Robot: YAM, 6 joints.
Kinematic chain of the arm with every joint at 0, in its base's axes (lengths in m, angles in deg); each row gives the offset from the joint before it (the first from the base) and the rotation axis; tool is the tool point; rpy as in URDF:
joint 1: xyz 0 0 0.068 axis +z
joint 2: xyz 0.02 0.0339 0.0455 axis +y
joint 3: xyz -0.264 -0.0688 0 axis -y
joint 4: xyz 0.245 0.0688 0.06 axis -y
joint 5: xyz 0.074 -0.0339 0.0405 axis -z
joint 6: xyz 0.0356 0 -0.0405 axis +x
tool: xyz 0 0 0 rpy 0 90 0
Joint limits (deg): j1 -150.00..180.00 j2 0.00..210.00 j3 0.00..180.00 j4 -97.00..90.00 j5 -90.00..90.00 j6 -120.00..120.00
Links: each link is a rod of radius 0.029 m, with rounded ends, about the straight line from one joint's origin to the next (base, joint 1, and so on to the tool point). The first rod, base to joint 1, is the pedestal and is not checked.
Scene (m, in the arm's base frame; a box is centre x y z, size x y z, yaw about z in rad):
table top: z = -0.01
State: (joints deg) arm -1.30 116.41 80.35 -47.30 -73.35 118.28
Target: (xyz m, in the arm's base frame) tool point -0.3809 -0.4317 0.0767
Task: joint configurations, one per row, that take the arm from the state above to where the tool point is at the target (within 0.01 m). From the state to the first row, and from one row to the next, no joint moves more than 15 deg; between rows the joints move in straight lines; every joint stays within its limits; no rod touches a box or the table.
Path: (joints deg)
1: -16.08 121.02 85.66 -43.65 -71.21 118.28
2: -30.85 125.64 90.96 -40.00 -69.08 118.28
3: -45.63 130.25 96.27 -36.35 -66.94 118.28
4: -60.41 134.86 101.58 -32.69 -64.81 118.28
5: -75.19 139.48 106.88 -29.04 -62.67 118.28
6: -89.96 144.09 112.19 -25.39 -60.54 118.28
7: -104.74 148.71 117.50 -21.74 -58.40 118.28
8: -119.52 153.32 122.80 -18.09 -56.27 118.28
9: -134.30 157.93 128.11 -14.44 -54.13 118.28

